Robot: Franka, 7 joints.
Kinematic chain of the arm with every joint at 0, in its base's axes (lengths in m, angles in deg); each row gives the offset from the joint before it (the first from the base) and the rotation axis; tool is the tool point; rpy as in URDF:
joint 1: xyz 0 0 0.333 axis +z
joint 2: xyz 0 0 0 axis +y
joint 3: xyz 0 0 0.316 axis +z
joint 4: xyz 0.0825 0 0 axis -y
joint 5: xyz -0.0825 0 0.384 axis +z
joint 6: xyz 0 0 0 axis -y
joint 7: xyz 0.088 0 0 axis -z
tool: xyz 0 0 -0.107 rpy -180 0 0
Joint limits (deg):
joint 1: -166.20..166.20
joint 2: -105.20..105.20
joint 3: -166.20..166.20
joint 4: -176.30..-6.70
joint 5: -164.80..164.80
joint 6: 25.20..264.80
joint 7: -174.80..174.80
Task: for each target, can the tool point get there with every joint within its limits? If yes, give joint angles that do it. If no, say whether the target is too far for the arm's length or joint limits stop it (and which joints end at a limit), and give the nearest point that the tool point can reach.
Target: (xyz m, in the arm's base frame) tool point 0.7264 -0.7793 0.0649
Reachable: no: too far | nearest point 0.5673 -0.6086 0.1236 | short by 0.241 m
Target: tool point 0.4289 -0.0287 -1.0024
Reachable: no: too far | nearest point 0.3484 -0.0233 -0.3567 | short by 0.651 m
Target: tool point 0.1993 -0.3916 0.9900
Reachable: yes | joints 67.17 -45.00 -66.21 -57.01 105.80 87.77 66.76
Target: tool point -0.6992 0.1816 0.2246
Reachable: yes | joints 126.29 84.21 58.78 -82.30 -45.78 215.47 -12.51
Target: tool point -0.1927 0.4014 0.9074
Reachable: yes | joints -11.34 -10.91 133.18 -61.46 -108.98 53.40 136.62
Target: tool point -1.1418 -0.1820 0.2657
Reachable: no: too far | nearest point -0.8458 -0.1348 0.2831 | short by 0.300 m
